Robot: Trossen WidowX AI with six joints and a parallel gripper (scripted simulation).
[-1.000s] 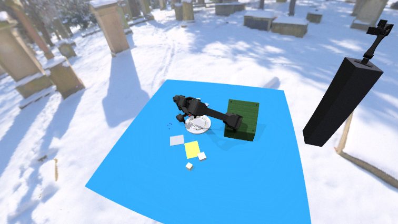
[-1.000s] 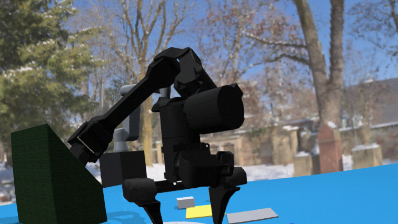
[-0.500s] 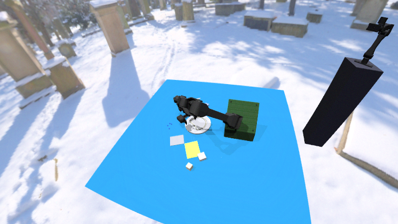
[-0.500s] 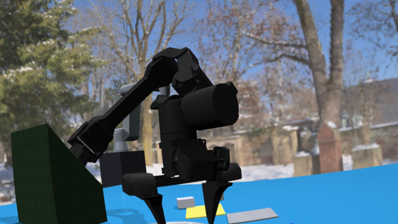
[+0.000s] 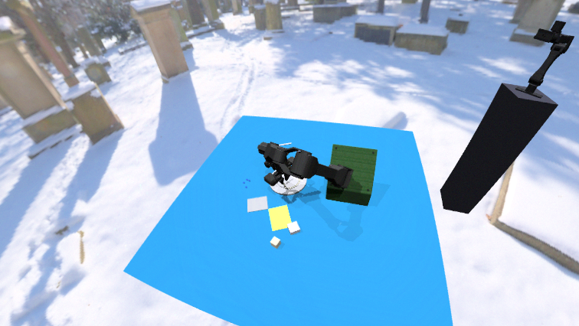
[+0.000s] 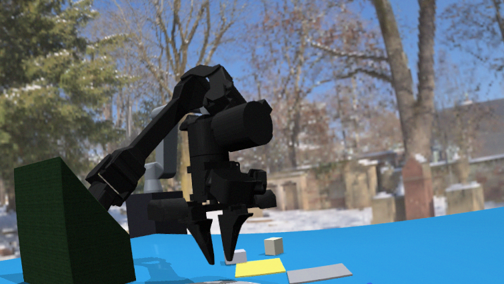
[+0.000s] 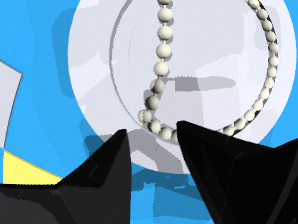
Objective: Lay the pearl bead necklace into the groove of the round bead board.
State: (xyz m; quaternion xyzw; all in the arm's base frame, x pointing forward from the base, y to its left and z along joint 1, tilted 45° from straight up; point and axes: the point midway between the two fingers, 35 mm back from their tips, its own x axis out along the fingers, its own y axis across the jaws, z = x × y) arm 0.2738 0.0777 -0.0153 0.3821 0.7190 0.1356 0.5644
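My gripper tip is 60 mm to the left of the round white bead board, 40 mm above it and 10 mm short of it. Round my gripper tip: yellow tile: 170 mm to the left, 50 mm below, 40 mm behind; then red object: 170 mm to the right, 110 mm ahead, 50 mm below; then grey tile: 130 mm to the left, 100 mm ahead, 50 mm below.
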